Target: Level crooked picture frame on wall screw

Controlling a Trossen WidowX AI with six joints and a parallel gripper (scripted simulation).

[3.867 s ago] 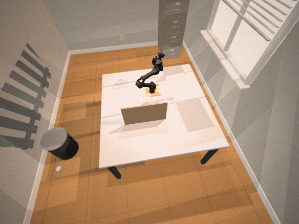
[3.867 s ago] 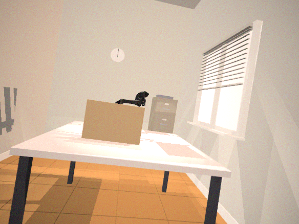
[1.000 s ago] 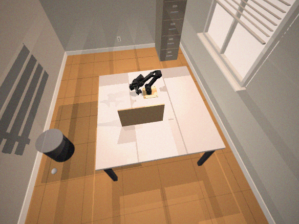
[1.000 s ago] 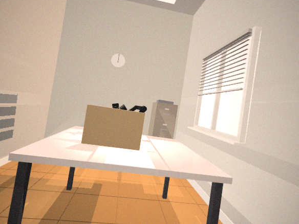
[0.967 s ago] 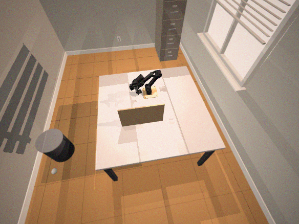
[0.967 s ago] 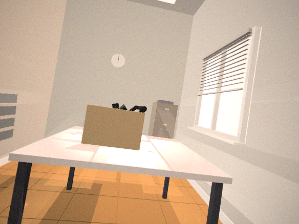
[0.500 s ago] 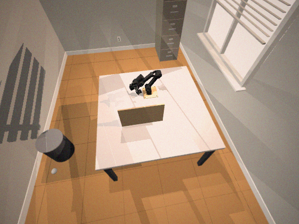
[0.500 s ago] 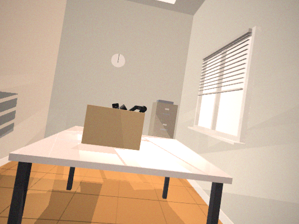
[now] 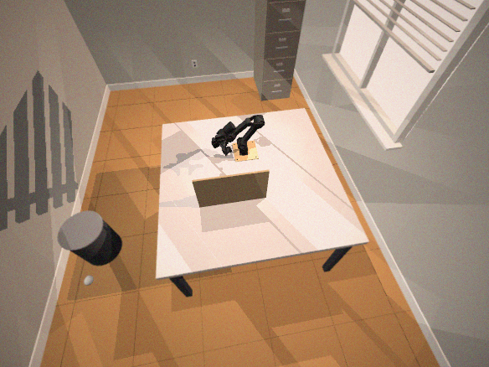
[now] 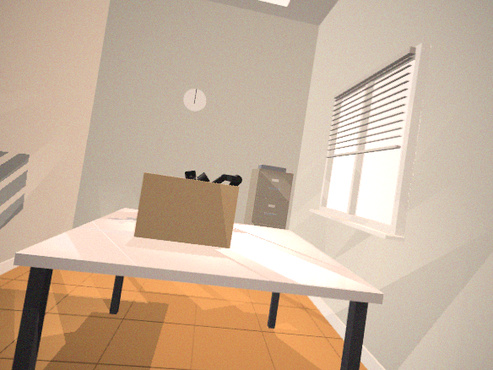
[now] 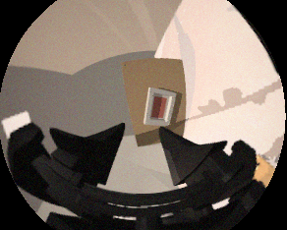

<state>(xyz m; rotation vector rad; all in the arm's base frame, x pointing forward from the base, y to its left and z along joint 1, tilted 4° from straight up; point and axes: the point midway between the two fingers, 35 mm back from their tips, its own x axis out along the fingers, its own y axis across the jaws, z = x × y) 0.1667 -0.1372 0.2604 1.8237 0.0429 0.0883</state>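
The picture frame lies 20 cm ahead of my gripper tip, 4 cm to the left of it and 9 cm below it. The rest, counted from my gripper tip: wall board (21 cm ahead, 4 cm to the left, 10 cm below).
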